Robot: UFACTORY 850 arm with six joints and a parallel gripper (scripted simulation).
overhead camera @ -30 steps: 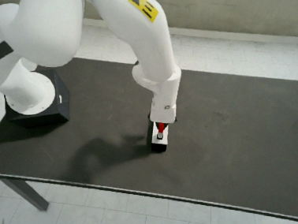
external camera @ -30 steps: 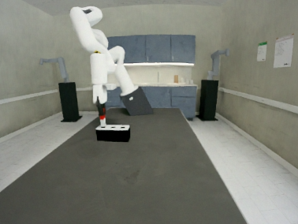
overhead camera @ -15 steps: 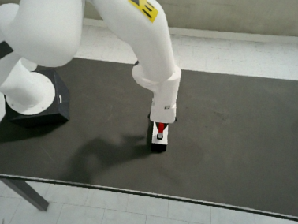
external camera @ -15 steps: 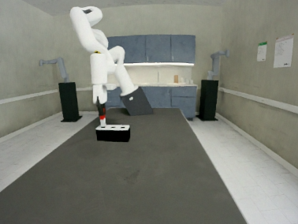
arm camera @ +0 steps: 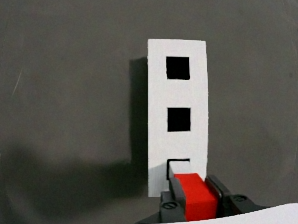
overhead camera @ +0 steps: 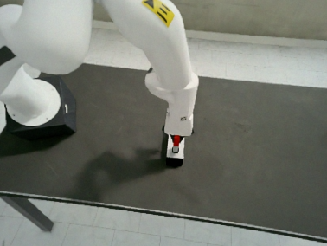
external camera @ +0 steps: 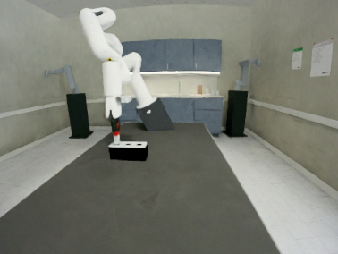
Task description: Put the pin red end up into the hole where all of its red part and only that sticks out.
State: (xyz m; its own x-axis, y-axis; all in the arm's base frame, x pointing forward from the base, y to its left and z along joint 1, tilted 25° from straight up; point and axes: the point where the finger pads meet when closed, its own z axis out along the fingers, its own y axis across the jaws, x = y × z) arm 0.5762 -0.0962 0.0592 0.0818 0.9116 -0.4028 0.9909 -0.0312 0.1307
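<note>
My gripper is now 10 mm above the pin. The rest, counted from my hand: block (130 mm below, 60 mm to the left).
</note>
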